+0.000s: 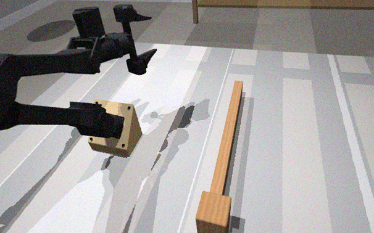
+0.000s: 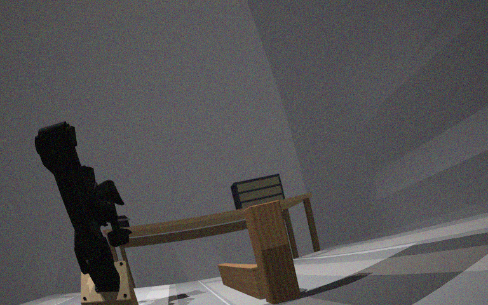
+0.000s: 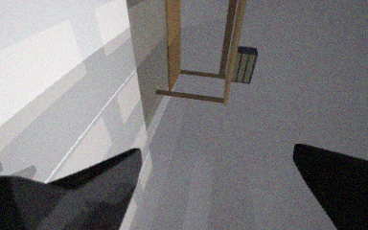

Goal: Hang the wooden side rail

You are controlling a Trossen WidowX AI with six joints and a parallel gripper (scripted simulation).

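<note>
My gripper tip is now 300 mm short of the wooden headboard post, 430 mm to the left of it and 170 mm above it.
</note>
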